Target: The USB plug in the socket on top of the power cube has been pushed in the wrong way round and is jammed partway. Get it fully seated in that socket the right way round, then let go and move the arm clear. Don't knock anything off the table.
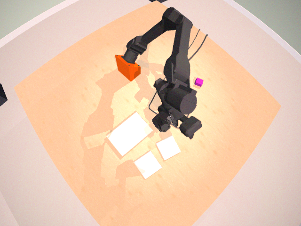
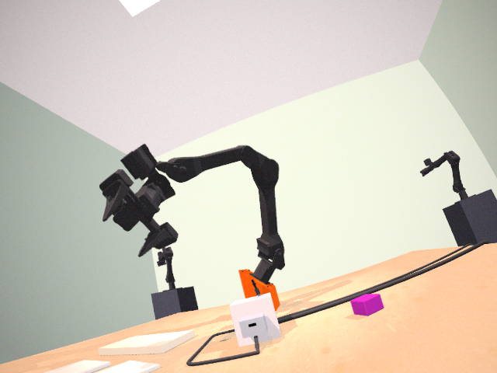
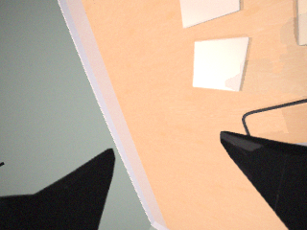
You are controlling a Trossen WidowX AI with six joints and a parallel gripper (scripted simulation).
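My gripper tip is now 15 cm past the dark USB plug, 17 cm to the right of it and 13 cm above it. Also, from my gripper tip: magenta block 14 cm behind, 36 cm to the left, 21 cm below; then USB socket 15 cm behind, 18 cm to the left, 16 cm below.
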